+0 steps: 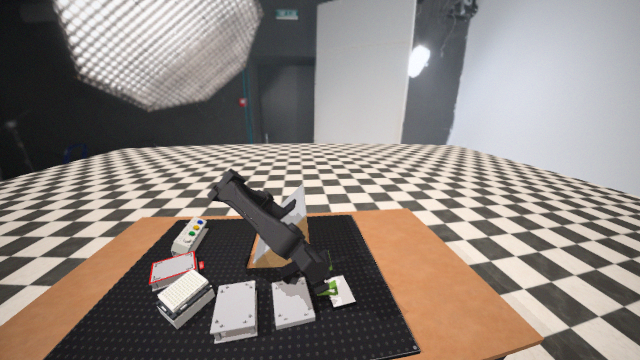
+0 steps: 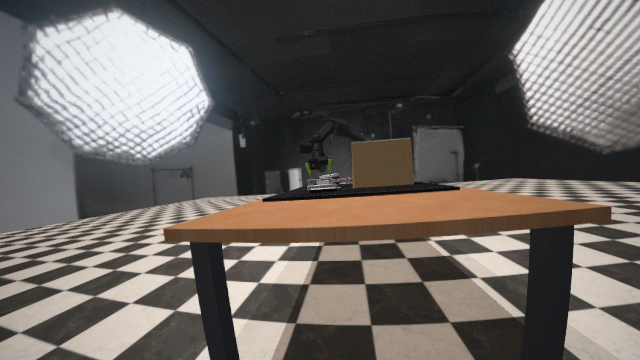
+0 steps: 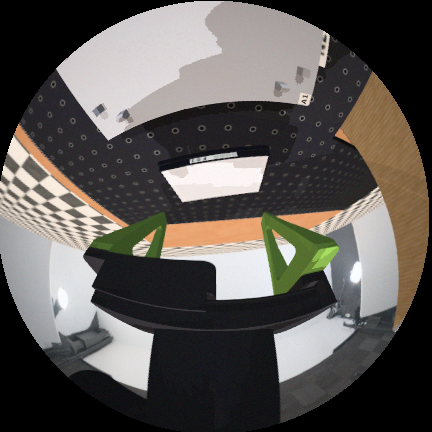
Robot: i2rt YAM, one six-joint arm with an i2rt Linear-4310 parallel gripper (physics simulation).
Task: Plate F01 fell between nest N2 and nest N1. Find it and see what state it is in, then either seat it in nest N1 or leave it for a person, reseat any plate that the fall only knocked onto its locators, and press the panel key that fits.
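Frame: origin at the arm's base, x ahead, y up, z right, level; metres.
Where they show: gripper, fingertip midpoint: [image 1: 333, 281] [image 2: 320, 176] [image 3: 213, 217]; arm's base, link origin: [image 1: 281, 215] [image 2: 382, 160].
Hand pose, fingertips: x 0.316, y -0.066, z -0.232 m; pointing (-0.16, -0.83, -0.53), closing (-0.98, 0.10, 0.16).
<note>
Each offset is from my fingertips to the top centre of the thing. Level surfaces: height alone.
Plate F01 @(dx -0.014, dy -0.057, dz -0.022 m) [image 1: 344, 291] [image 3: 217, 177] lies on the black mat beyond the nest labelled N2 @(dx +0.034, dy -0.038, dz +0.139 m) [image 1: 292, 307] [image 3: 175, 95]. It shows a plain pale upper face, with no wells visible, and a dark side with a small label. The N2 nest holds no plate. My gripper [image 1: 331, 272] [image 2: 320, 175] [image 3: 213, 217] is open and empty, above the mat near the plate. Another bare nest @(dx +0.089, dy -0.007, dz +0.306 m) [image 1: 235, 306] stands beside N2; its label is unreadable. A welled plate @(dx +0.066, dy +0.016, dz +0.489 m) [image 1: 184, 290] sits on a further nest and looks slightly tilted. The key panel @(dx -0.260, dy +0.012, dz +0.681 m) [image 1: 188, 239] has blue, yellow, green and pale keys.
A red-edged nest @(dx -0.055, dy -0.026, dz +0.625 m) [image 1: 172, 267] with a red tag stands between the panel and the welled plate. A tall brown board [image 2: 382, 164] [image 3: 400, 150], with a slanted grey sheet [image 1: 298, 207] behind the arm, stands beside the nests. The orange table @(dy -0.084 m) [image 1: 425, 280] extends around the mat.
</note>
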